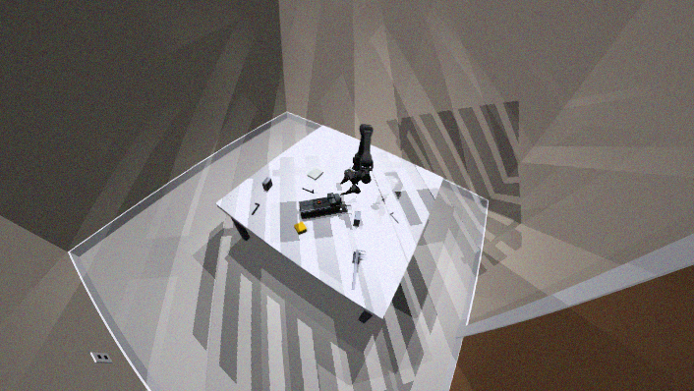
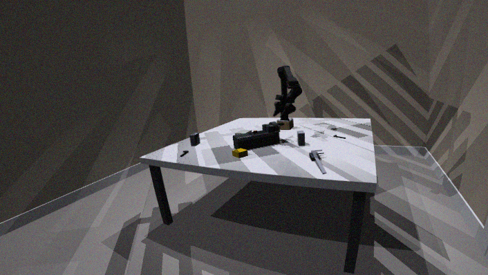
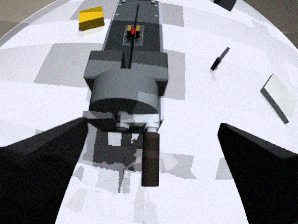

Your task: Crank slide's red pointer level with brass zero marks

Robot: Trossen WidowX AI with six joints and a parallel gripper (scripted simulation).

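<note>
Right now the dark crank handle is 50 mm below my gripper tip, 10 mm to the left of it and 10 mm behind it. From my gripper tip the other things lie so: yellow block: 310 mm ahead, 150 mm to the right, 130 mm below; red pointer: 120 mm ahead, 110 mm to the right, 60 mm below.
</note>
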